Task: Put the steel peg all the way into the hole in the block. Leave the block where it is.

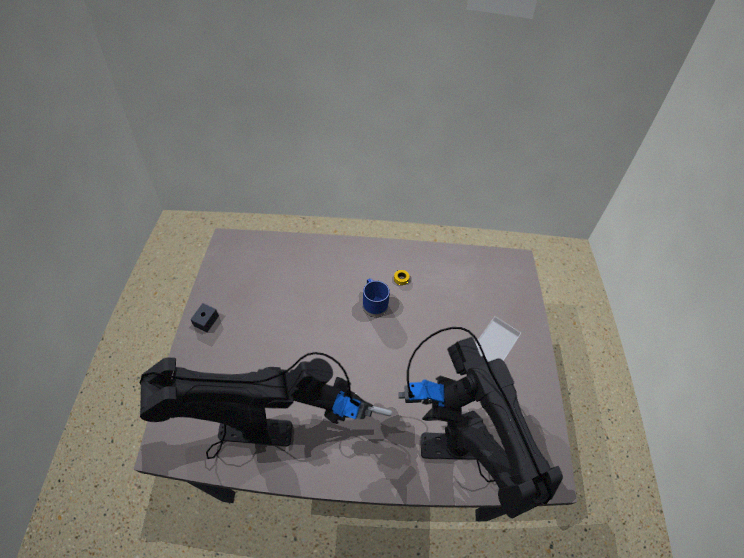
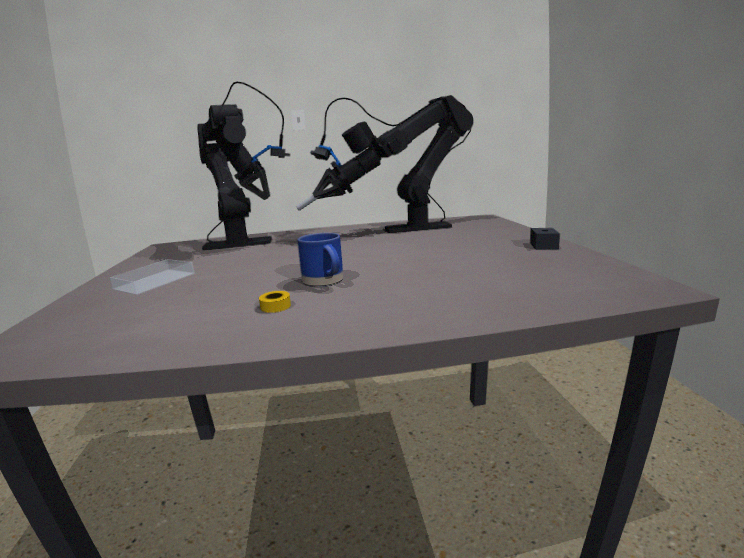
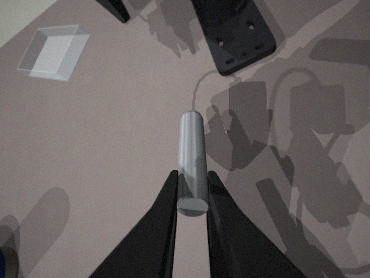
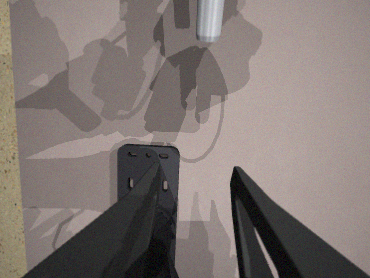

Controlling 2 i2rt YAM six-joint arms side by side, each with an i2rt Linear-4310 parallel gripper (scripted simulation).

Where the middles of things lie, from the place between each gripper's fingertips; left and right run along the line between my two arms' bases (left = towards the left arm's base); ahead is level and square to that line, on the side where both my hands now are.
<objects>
The steel peg [image 3: 192,198] lies 30 mm to the right of my left hand [image 2: 314,196] and 20 mm below it. The rest, counted from my left hand: blue mug [image 2: 317,269]: 390 mm ahead, 90 mm below; clear tray [image 2: 138,281]: 270 mm ahead, 380 mm to the right, 120 mm below.
Right now my right hand [image 1: 424,411] is 12 cm to the right of the steel peg and 3 cm above it. Also, from my right hand: blue mug: 39 cm ahead, 14 cm to the left, 10 cm below; then clear tray: 28 cm ahead, 24 cm to the right, 13 cm below.
</objects>
